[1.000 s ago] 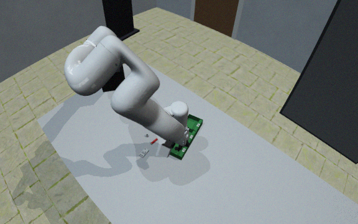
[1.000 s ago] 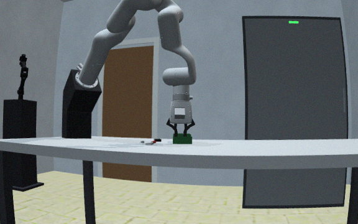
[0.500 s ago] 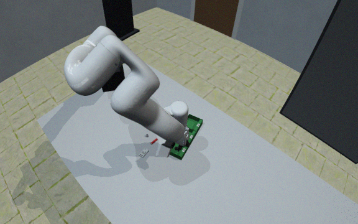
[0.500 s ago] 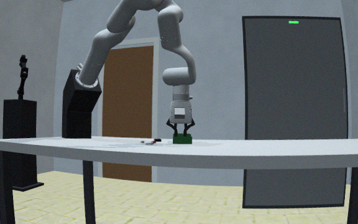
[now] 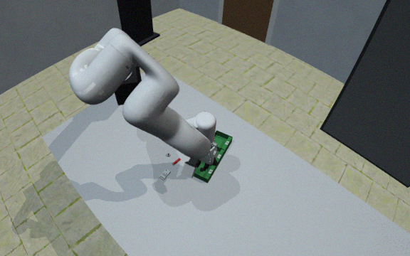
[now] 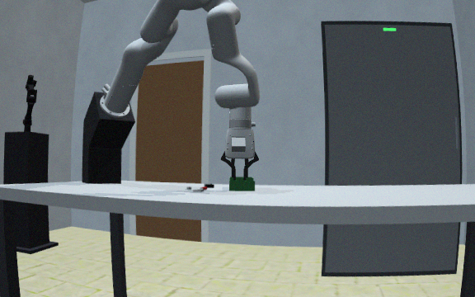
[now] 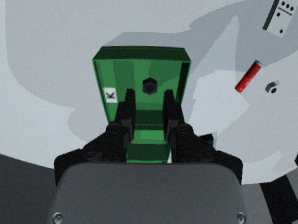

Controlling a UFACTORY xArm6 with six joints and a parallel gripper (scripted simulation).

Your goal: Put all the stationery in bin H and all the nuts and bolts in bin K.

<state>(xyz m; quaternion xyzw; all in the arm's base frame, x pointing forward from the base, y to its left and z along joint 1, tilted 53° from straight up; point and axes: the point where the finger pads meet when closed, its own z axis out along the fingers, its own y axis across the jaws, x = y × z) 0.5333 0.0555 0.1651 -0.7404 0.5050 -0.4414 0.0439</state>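
The black nut is 40 mm below my hand. From my hand the other things lie so: red stick (120 mm behind, 50 mm below, 30 mm to the right); green three-compartment bin (80 mm to the left, 40 mm below); white domino (120 mm behind, 110 mm to the right, 50 mm below).
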